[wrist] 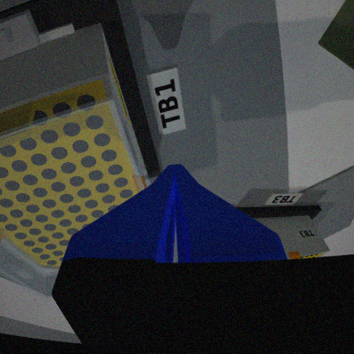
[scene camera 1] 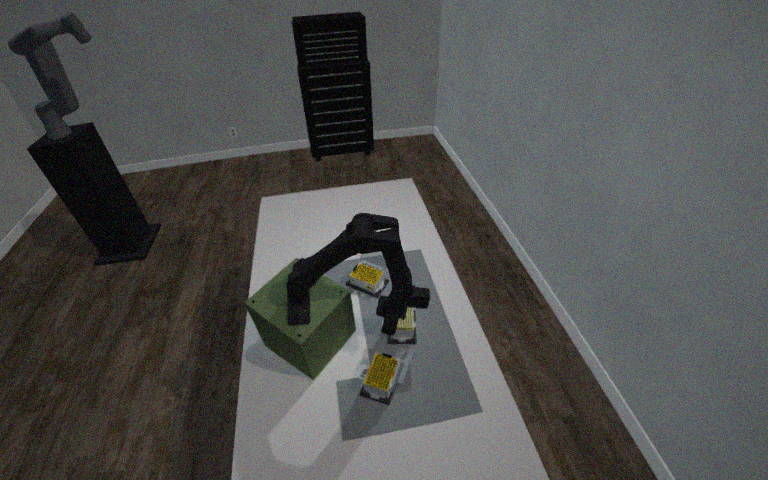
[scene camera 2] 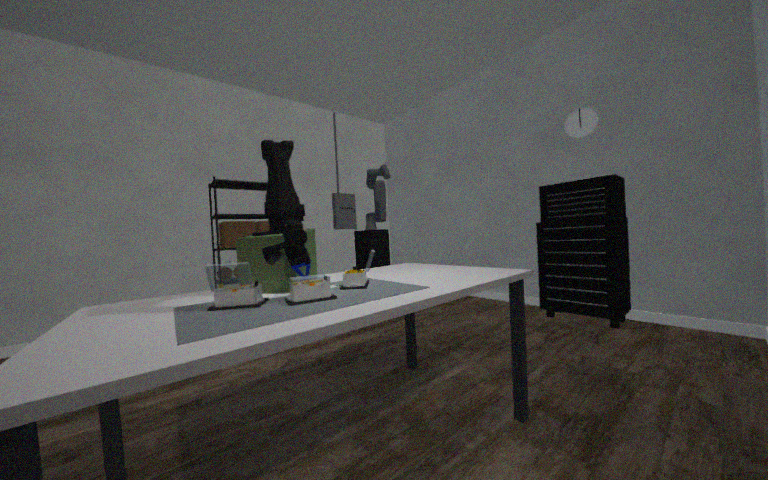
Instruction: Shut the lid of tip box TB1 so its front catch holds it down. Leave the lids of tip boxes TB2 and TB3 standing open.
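Frame: origin at the arm's base, x ahead, y left, z up, level; centimetres.
Seen in the pictures: gripper, fingertip midpoint: (scene camera 2: 306,280); arm's base, link origin: (scene camera 1: 299,298) (scene camera 2: 277,233).
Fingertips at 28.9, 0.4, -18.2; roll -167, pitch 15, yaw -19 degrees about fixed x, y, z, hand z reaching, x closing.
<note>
Offsets run from my fingertips to a thing's top centre, as dx, dy, dz. Level surfaces: height alone.
Tip box TB1 {+4.4, -0.8, +1.8} (scene camera 1: 402,333) (scene camera 2: 309,289) (wrist: 55,165) is the middle box. Its clear lid lies low over the yellow rack; I cannot tell whether the front catch holds. My gripper (scene camera 1: 389,331) (scene camera 2: 303,271) (wrist: 175,175) is shut and empty, its blue tips low beside TB1's lid edge in the wrist view. Tip box TB3 {-5.1, +22.2, +0.6} (scene camera 1: 367,278) (scene camera 2: 355,279) (wrist: 305,232) is the far box, with its lid standing open. The near box {-6.6, -20.4, +0.6} (scene camera 1: 380,377) (scene camera 2: 236,295), TB2 by its place, also has its clear lid raised {+0.3, -24.2, +9.4} (scene camera 2: 227,274); its label is too small to read.
A green block (scene camera 1: 303,316) (scene camera 2: 249,249) stands left of the boxes, behind them in scene camera 2. The boxes stand on a grey mat {dz -6.0} (scene camera 1: 441,367) (scene camera 2: 226,325) on the white table {dz -6.3} (scene camera 1: 283,226) (scene camera 2: 84,350). A black cabinet (scene camera 1: 334,67) (scene camera 2: 583,249) stands beyond the table.
</note>
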